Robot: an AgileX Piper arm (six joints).
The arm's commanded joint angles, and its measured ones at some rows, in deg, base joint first. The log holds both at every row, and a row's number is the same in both.
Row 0, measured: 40.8, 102.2, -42.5, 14.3, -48.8, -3.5
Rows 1 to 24, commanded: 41.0, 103.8, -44.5, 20.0, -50.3, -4.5; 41.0, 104.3, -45.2, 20.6, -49.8, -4.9; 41.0, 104.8, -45.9, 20.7, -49.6, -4.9; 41.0, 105.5, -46.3, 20.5, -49.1, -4.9; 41.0, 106.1, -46.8, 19.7, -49.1, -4.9; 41.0, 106.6, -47.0, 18.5, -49.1, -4.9; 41.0, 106.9, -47.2, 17.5, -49.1, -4.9; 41.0, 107.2, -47.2, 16.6, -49.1, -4.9; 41.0, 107.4, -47.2, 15.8, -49.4, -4.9; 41.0, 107.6, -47.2, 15.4, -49.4, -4.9; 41.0, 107.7, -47.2, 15.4, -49.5, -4.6; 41.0, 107.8, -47.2, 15.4, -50.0, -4.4; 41.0, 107.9, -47.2, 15.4, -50.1, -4.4; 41.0, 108.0, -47.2, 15.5, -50.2, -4.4; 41.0, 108.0, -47.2, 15.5, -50.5, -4.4; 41.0, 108.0, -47.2, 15.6, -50.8, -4.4; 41.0, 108.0, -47.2, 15.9, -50.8, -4.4; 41.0, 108.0, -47.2, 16.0, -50.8, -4.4; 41.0, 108.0, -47.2, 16.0, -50.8, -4.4; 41.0, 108.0, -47.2, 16.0, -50.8, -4.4; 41.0, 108.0, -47.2, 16.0, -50.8, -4.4; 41.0, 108.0, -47.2, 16.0, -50.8, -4.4; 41.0, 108.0, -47.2, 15.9, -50.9, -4.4; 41.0, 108.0, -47.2, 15.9, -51.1, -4.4
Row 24, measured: 40.8, 108.0, -46.9, 16.0, -50.0, -4.4
